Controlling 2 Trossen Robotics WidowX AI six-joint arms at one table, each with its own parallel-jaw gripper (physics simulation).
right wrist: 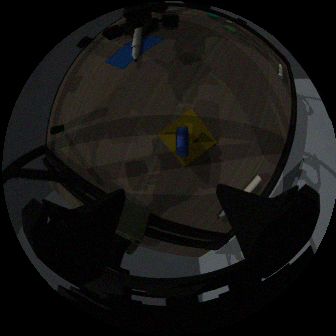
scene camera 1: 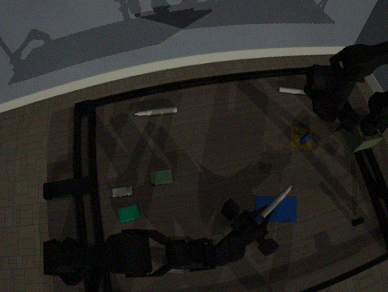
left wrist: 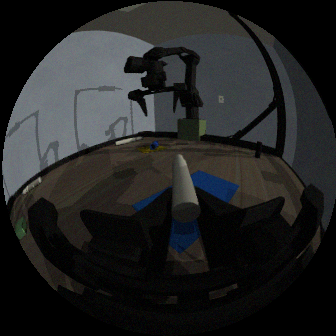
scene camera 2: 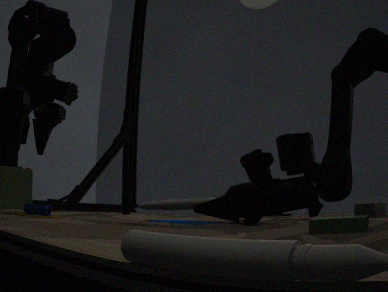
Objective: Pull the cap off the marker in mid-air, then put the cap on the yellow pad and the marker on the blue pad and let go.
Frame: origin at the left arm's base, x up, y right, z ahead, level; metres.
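Seen in the pictures: left gripper, between the fingertips: (right wrist: 137, 36) (scene camera 1: 270, 208) (left wrist: 182, 191) (scene camera 2: 193, 208); right gripper, between the fingertips: (right wrist: 170, 191) (scene camera 1: 325, 120) (left wrist: 159, 113) (scene camera 2: 28, 153); left arm's base, origin of its link: (scene camera 1: 66, 261); right arm's base, origin of its link: (right wrist: 113, 239) (scene camera 1: 367, 127) (left wrist: 191, 118) (scene camera 2: 6, 167).
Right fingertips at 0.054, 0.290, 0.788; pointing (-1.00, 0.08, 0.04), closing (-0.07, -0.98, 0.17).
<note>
Pixels of each thing's top centre, then the offset from my right fingertips to it, as dx, dy, dz.
- blue pad, centre of its top: (left wrist: 194, 196) (scene camera 2: 182, 221) (right wrist: 132, 47) (scene camera 1: 276, 209) -0.107, +0.030, -0.280
- blue cap, centre of its top: (right wrist: 182, 141) (scene camera 2: 37, 203) (left wrist: 153, 141) (scene camera 1: 306, 136) -0.088, -0.023, -0.030
- yellow pad, centre of its top: (scene camera 2: 37, 214) (right wrist: 187, 137) (left wrist: 150, 147) (scene camera 1: 301, 137) -0.107, -0.034, -0.033
- more, centre of its top: (right wrist: 240, 200) (scene camera 1: 298, 89) (left wrist: 129, 137) -0.088, -0.139, +0.121
- small black cylinder, centre of its top: (scene camera 2: 125, 194) (right wrist: 50, 130) (scene camera 1: 362, 220) (left wrist: 259, 141) -0.059, +0.278, -0.159
My left gripper (scene camera 1: 263, 216) (scene camera 2: 197, 206) (left wrist: 181, 191) is shut on the white marker (scene camera 1: 278, 200) (scene camera 2: 172, 204) (right wrist: 137, 46), holding it uncapped and roughly level, a little above the blue pad (scene camera 1: 289, 215) (scene camera 2: 175, 221) (left wrist: 215, 186) (right wrist: 119, 59). In scene camera 2 a small gap shows between marker and pad. The blue cap (scene camera 1: 305, 138) (scene camera 2: 38, 209) (left wrist: 154, 145) (right wrist: 182, 141) lies on its side on the yellow pad (scene camera 1: 296, 144) (right wrist: 195, 125). My right gripper (left wrist: 159, 113) (right wrist: 170, 191) is open and empty, high above the cap.
Another white marker (scene camera 1: 157, 112) (scene camera 2: 210, 252) lies at the upper left in scene camera 1, and one more (scene camera 1: 291, 90) (right wrist: 252, 185) near the right arm. Green (scene camera 1: 161, 177), teal (scene camera 1: 128, 214) and grey (scene camera 1: 122, 192) blocks lie at the left. A small black cylinder (scene camera 1: 357, 221) (left wrist: 258, 149) is near the right edge.
</note>
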